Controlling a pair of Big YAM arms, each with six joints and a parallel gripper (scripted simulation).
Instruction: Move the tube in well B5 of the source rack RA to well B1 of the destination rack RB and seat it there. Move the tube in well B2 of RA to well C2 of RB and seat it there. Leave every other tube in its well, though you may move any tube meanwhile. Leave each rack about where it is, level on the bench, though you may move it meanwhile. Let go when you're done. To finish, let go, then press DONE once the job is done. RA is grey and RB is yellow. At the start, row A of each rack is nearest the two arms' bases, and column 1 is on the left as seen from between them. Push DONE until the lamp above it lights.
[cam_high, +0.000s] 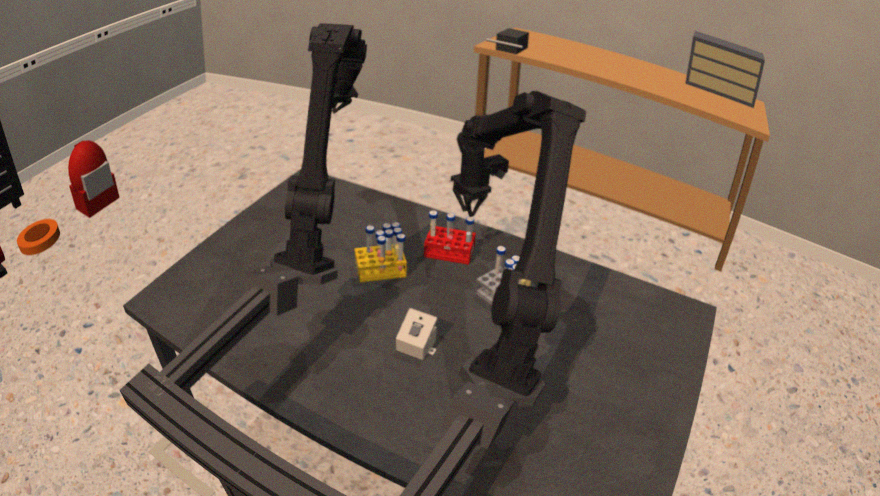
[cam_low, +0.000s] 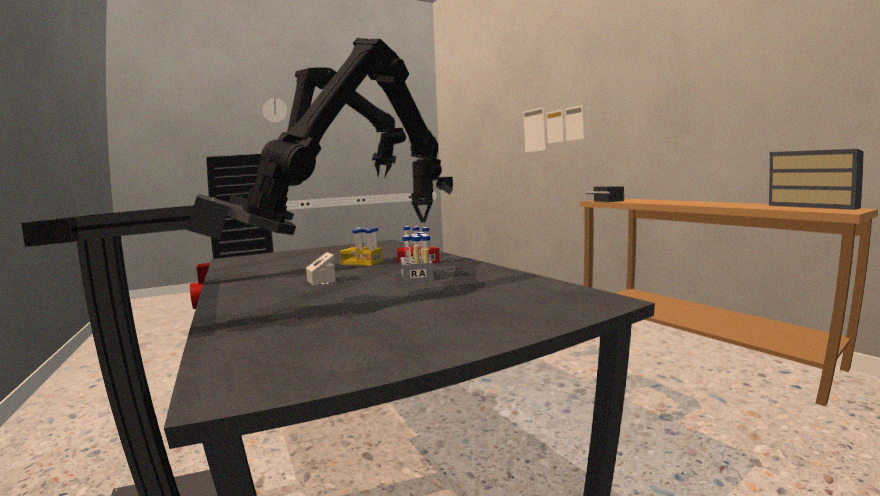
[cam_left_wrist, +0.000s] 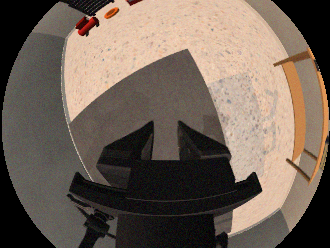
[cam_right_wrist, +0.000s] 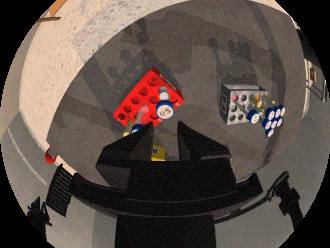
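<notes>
Now: right hand 130 mm above the red rack, 50 mm to the right of it and 10 mm past it.
</notes>
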